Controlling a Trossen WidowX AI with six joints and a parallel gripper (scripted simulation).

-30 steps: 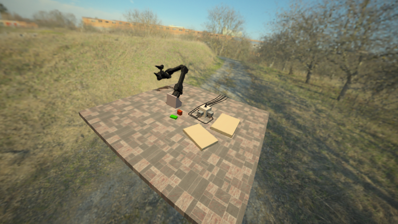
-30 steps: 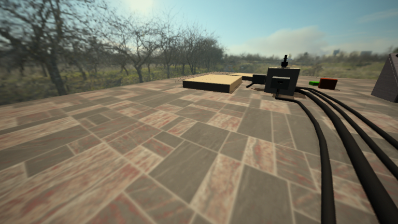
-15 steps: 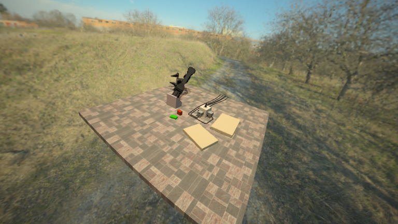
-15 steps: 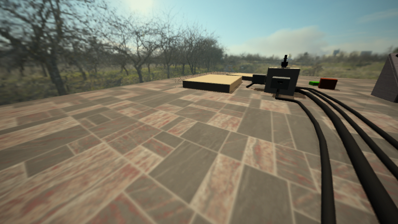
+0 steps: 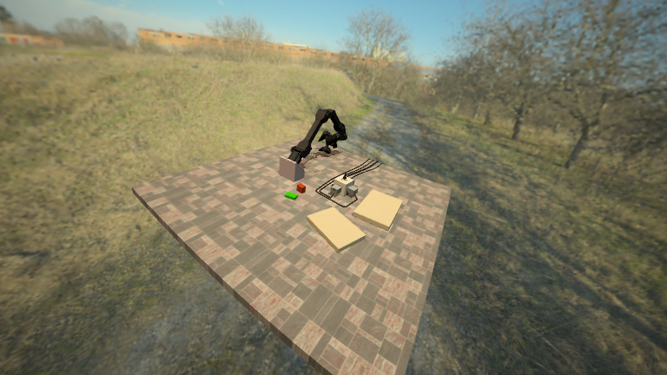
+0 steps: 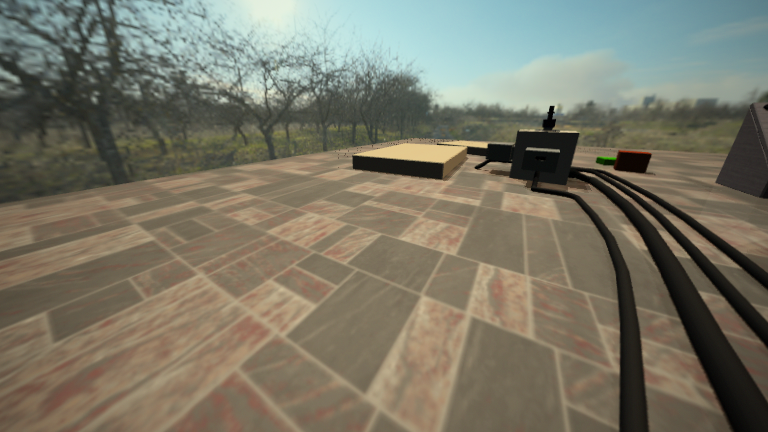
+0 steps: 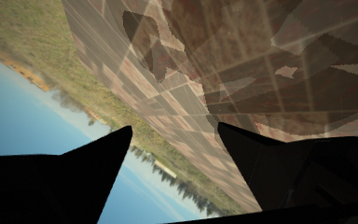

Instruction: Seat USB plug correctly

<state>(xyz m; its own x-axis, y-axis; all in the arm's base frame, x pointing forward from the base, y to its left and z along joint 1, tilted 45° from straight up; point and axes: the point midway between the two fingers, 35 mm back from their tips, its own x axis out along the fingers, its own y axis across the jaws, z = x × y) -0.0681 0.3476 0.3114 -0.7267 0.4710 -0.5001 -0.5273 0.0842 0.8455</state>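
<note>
The USB plug lies 42 cm to the right of my gripper tip, 42 cm ahead of it and 4 cm above it. Also, from my gripper tip: red block: 57 cm to the right, 24 cm ahead, 3 cm below; then green block: 64 cm to the right, 24 cm ahead, 4 cm below.
</note>
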